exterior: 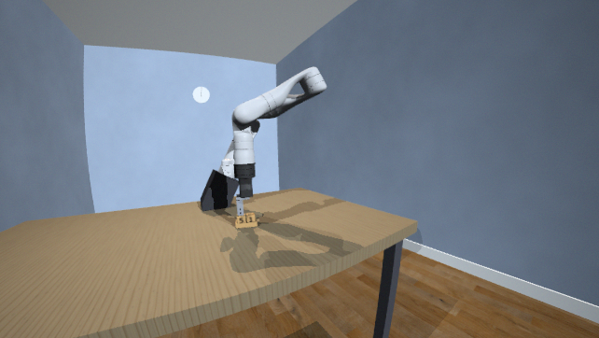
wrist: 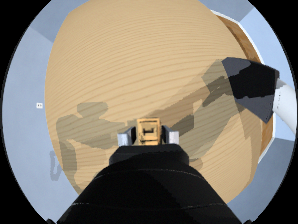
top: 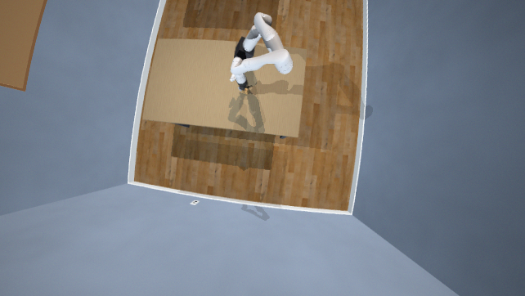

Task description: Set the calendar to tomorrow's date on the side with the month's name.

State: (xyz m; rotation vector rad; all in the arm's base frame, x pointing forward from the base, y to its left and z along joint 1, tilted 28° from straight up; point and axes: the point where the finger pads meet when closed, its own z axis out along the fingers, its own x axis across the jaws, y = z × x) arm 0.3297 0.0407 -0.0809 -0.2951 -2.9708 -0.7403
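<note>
Right now my hand is 20 mm to the right of the wooden calendar tray and 60 mm above it.
</note>
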